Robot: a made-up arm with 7 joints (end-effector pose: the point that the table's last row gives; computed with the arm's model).
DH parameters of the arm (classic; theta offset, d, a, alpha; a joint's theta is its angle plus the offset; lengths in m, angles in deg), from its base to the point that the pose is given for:
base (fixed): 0 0 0 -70
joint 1: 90 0 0 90
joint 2: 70 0 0 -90
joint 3: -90 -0.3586 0.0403 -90
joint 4: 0 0 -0.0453 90
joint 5: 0 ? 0 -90
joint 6: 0 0 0 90
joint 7: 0 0 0 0
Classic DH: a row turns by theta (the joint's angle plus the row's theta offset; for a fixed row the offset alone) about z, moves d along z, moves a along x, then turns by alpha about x.
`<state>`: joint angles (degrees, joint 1 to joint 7).
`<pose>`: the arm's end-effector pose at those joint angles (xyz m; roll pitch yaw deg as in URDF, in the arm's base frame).
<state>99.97 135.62 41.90 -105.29 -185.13 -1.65 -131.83</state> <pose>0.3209 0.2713 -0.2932 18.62 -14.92 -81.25</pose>
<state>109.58 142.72 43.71 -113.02 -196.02 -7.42 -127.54</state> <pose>0.2522 0.1960 -0.3523 10.26 -18.00 -89.09</pose>
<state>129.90 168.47 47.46 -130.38 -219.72 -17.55 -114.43</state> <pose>0.0498 -0.0139 -0.3817 -9.27 -48.95 -98.25</pose>
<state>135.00 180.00 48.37 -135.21 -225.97 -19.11 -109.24</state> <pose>-0.0138 -0.0781 -0.3495 -23.40 -63.16 -91.31</pose>
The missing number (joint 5, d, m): -0.3737
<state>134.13 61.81 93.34 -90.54 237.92 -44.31 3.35</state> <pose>0.0006 0.5293 0.2278 -75.69 5.51 -165.65</pose>
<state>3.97 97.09 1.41 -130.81 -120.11 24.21 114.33</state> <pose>0.3501 0.1548 0.0041 103.87 10.24 -140.69</pose>
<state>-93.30 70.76 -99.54 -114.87 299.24 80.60 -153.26</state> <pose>0.4608 -0.0435 -0.0579 -145.01 -20.59 88.37</pose>
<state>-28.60 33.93 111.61 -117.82 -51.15 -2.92 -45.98</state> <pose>-0.0645 0.4457 -0.0327 141.33 -31.75 16.67</pose>
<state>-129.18 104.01 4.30 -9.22 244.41 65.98 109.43</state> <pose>0.0213 0.6567 0.3334 -86.27 -35.12 -120.40</pose>
